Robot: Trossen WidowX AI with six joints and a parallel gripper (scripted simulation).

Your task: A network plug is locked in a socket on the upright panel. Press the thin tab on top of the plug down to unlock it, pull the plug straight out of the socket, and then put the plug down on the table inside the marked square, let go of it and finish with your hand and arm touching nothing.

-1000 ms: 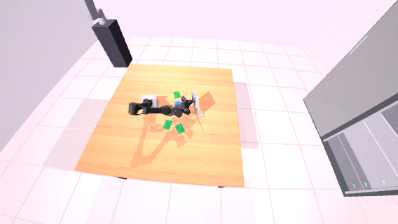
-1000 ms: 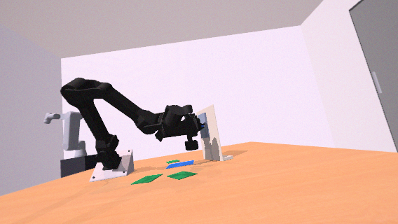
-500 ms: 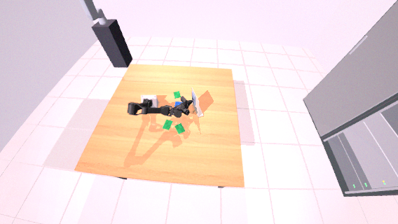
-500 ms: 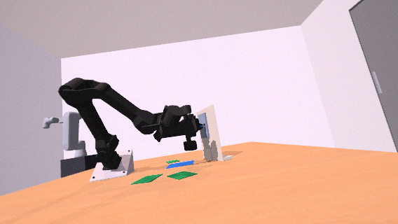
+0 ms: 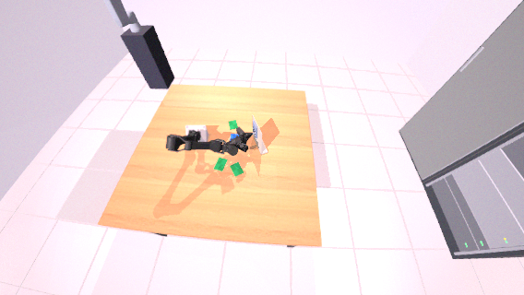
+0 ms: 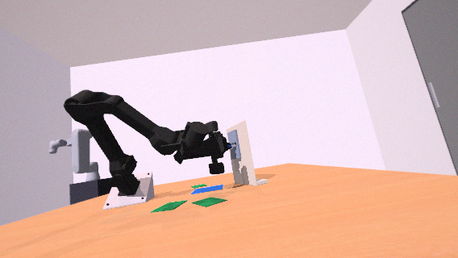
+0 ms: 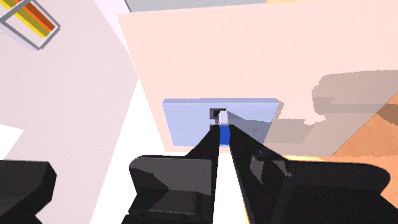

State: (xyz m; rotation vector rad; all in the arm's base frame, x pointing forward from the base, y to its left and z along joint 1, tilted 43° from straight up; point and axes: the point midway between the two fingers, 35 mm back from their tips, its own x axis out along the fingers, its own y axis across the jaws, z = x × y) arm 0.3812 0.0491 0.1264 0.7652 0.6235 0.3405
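Right now my gripper tip is 12 cm past the blue marked square, 4 cm to the right of it and 15 cm above it. Also, from my gripper tip: network plug: right at my gripper tip; then upright panel: 3 cm ahead, 3 cm to the left, 5 cm below.
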